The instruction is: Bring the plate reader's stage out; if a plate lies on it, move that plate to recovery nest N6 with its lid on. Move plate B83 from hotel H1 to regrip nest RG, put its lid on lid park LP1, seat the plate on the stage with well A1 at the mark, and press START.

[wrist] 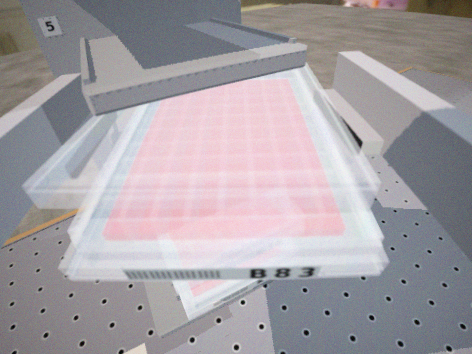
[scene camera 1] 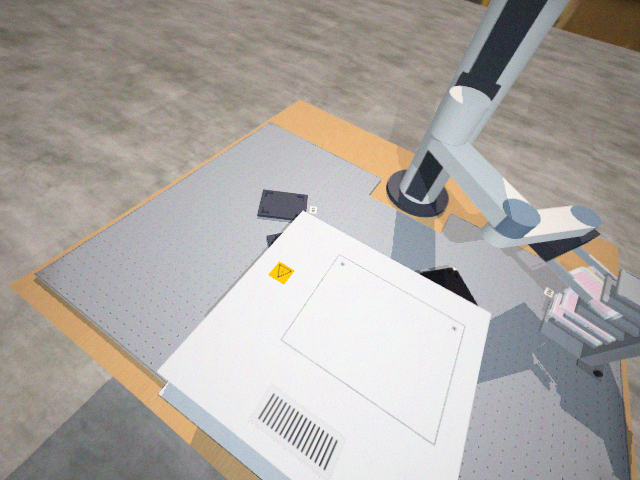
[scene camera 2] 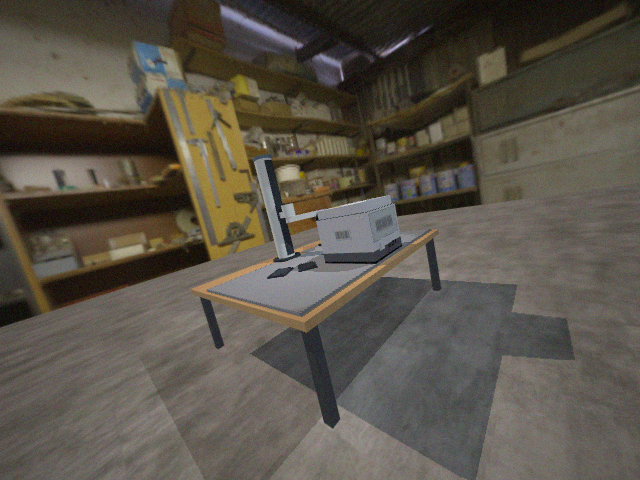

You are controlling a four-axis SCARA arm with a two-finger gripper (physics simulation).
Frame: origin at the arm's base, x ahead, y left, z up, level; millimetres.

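Where they show: gripper, between the fingertips: (wrist: 212,84) (scene camera 1: 604,291); arm's base, origin of its link: (scene camera 1: 416,193) (scene camera 2: 287,258).
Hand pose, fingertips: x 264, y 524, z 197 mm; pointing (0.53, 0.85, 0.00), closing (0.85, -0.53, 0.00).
Things, the pixels of their centre, and the offset from my fingertips. "pt": a spot on its surface instead.
- plate B83, middle of its body: (wrist: 218,94) (scene camera 1: 601,291) dx +0, dy -4, dz -3 mm
- hotel shelf, a spot on its surface: (wrist: 200,72) pt dx -9, dy -7, dz +9 mm
- plate, middle of its body: (wrist: 209,216) (scene camera 1: 578,317) dx +3, dy +36, dz -119 mm
- white plate reader, middle of its body: (scene camera 1: 328,363) (scene camera 2: 358,229) dx +538, dy -492, dz -11 mm
- dark nest, middle of its body: (scene camera 1: 283,204) (scene camera 2: 280,272) dx +138, dy -894, dz -175 mm
- side wall marked 5, a spot on its surface: (wrist: 49,26) pt dx -47, dy +108, dz +22 mm
The gripper (scene camera 1: 588,273) (wrist: 222,120) is at the hotel, its fingers on both sides of plate B83 (scene camera 1: 589,284) (wrist: 225,200). It looks shut on the plate, though contact at the pads is hard to make out. The plate has pink wells; its clear lid (wrist: 55,192) sits askew, jutting out to the left. The hotel shelf (wrist: 200,72) stands at an angle to the plate. Another plate (wrist: 200,300) shows lower down. The white plate reader (scene camera 1: 372,330) (scene camera 2: 356,227) has its black stage (scene camera 1: 448,283) partly showing beyond its edge; no plate shows there.
A dark nest (scene camera 1: 283,204) (scene camera 2: 280,272) lies left of the arm's base (scene camera 1: 416,192), with another (scene camera 1: 273,238) (scene camera 2: 307,266) partly behind the reader. More hotel plates (scene camera 1: 584,320) stand below the gripper. A side wall marked 5 (wrist: 49,26) rises at upper left in the wrist view.
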